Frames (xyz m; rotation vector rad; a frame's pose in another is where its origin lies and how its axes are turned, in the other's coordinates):
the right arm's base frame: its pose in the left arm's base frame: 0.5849 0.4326 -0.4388 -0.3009 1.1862 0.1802
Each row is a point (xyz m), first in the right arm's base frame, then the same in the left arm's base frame.
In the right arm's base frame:
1: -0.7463 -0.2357 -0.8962
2: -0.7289 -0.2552 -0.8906
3: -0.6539 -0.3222 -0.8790
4: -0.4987 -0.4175 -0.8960
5: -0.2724 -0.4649 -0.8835
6: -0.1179 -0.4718 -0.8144
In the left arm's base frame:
1: -0.4105 -0.0662 -0.0193
2: -0.3935 -0.0831 -0.0309
3: -0.3359 -0.1442 -0.0875
4: -0.2658 -0.2428 -0.2247
5: -0.1577 -0.2880 -0.4244
6: -0.0379 -0.2751 -0.5435

